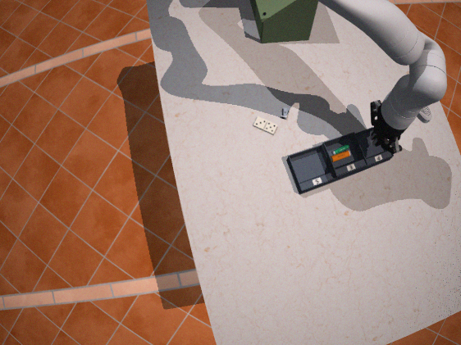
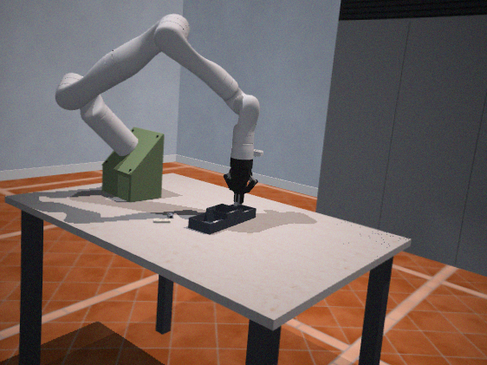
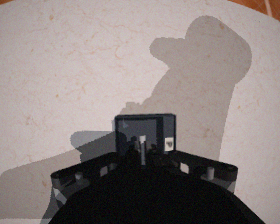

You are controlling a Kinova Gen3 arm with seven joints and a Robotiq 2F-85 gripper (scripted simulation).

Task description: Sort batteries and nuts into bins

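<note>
Now: hand 20 mm above the bolt and 10 mm to the left of it. Round my hand: green battery (80 mm to the right, 50 mm below); then orange battery (90 mm to the right, 50 mm below, 20 mm ahead); then bin tray (80 mm to the right, 40 mm below, 20 mm ahead).
</note>
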